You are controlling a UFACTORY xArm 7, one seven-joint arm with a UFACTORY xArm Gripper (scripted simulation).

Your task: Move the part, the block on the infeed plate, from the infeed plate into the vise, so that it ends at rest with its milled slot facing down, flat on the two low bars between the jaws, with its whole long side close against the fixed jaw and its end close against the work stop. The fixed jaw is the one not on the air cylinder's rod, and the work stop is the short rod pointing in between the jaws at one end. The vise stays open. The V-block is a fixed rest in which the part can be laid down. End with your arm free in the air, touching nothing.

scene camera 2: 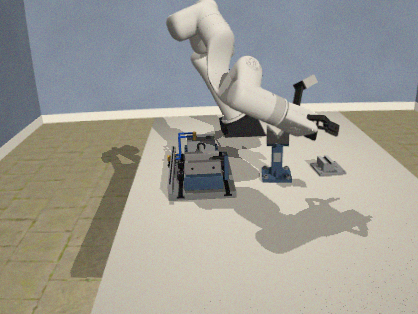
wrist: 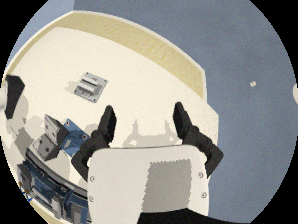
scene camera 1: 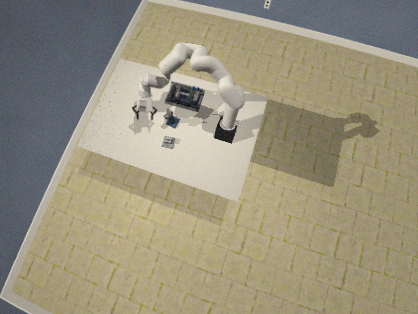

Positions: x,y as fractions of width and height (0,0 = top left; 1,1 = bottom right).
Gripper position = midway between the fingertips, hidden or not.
Note:
In view: my gripper (scene camera 2: 0.78,0.43).
My gripper shows as well in the wrist view (wrist: 0.48,0.49).

